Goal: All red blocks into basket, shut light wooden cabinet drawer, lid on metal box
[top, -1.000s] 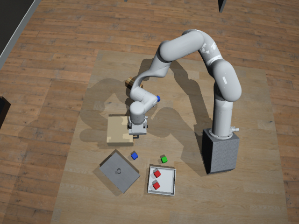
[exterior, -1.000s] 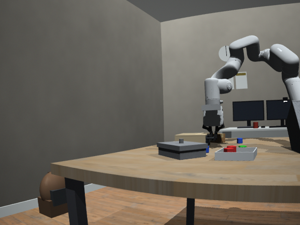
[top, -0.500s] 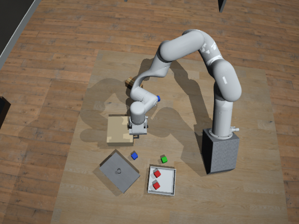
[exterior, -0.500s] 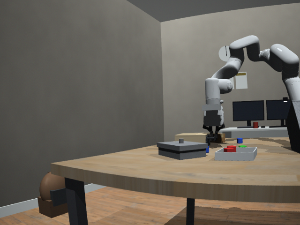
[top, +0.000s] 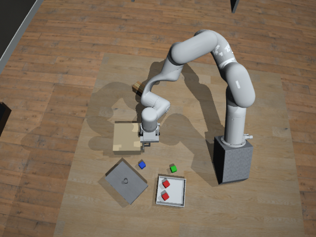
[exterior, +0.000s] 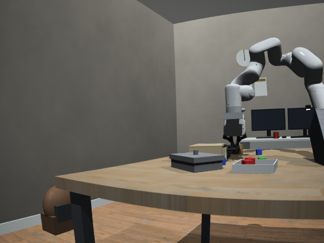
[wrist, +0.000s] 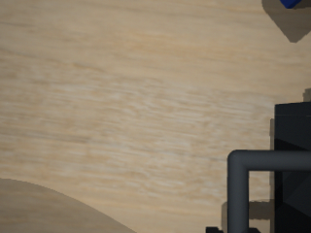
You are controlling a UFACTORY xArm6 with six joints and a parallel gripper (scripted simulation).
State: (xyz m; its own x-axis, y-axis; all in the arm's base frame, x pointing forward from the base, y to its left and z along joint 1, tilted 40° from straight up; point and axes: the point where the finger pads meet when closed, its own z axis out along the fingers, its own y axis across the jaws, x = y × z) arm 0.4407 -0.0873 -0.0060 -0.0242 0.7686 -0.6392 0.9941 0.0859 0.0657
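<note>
Right now my hand is 8 cm short of the drawer and 2 cm above it. Also, from my hand: light wooden cabinet 11 cm ahead, 2 cm below; then grey lid 25 cm to the left, 12 cm ahead, 1 cm below; then green block 17 cm to the left, 13 cm behind, 4 cm below.
</note>
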